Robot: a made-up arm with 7 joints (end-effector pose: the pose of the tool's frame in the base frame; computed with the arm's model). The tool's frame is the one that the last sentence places.
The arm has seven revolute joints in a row. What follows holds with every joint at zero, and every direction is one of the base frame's.
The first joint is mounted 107 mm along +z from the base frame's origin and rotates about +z.
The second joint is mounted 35 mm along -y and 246 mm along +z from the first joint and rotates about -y.
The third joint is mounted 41 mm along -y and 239 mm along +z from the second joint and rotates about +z.
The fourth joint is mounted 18 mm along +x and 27 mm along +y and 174 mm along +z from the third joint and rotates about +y.
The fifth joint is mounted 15 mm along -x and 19 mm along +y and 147 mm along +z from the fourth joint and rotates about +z.
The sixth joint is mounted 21 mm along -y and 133 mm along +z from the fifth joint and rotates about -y.
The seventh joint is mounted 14 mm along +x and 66 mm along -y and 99 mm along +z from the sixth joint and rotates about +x.
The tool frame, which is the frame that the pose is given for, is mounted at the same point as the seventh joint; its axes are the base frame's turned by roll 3.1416, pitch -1.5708 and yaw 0 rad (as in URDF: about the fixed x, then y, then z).
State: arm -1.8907 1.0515 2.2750 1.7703 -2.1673 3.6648 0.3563
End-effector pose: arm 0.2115 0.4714 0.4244 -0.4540 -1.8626 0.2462
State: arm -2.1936 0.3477 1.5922 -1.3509 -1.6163 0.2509 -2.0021
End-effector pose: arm -0.2589 0.4137 0.7080 0.7257 -0.9838 0.1116
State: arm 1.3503 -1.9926 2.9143 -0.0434 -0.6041 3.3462 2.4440
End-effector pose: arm 0.1701 0.4912 0.0618 0.9974 1.8630 -0.3851
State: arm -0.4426 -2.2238 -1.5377 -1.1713 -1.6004 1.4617 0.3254
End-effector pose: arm 0.3401 0.0932 -0.0220 0.1690 1.8418 1.1918
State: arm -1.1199 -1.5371 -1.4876 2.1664 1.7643 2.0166 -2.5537
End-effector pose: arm -0.1412 -0.2891 0.3759 1.3894 -0.7567 -2.1795
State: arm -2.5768 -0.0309 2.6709 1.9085 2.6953 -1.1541 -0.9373
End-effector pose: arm 0.2616 0.2542 0.7360 0.1249 -0.8912 -0.4849
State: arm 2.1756 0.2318 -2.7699 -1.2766 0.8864 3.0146 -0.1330
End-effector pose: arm -0.0088 0.0039 0.8691 2.3650 -0.3060 -1.0824
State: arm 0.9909 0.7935 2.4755 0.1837 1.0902 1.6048 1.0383
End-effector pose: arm -0.3141 -0.4018 0.8285 -0.4157 -1.0781 2.1891
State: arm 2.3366 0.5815 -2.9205 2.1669 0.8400 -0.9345 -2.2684
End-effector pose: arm 0.3036 -0.0587 0.3536 -0.6138 -0.6660 -0.6924
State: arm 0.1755 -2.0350 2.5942 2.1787 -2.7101 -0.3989 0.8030
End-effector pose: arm 0.4099 0.1035 0.5595 -2.3078 -0.4574 -1.2721
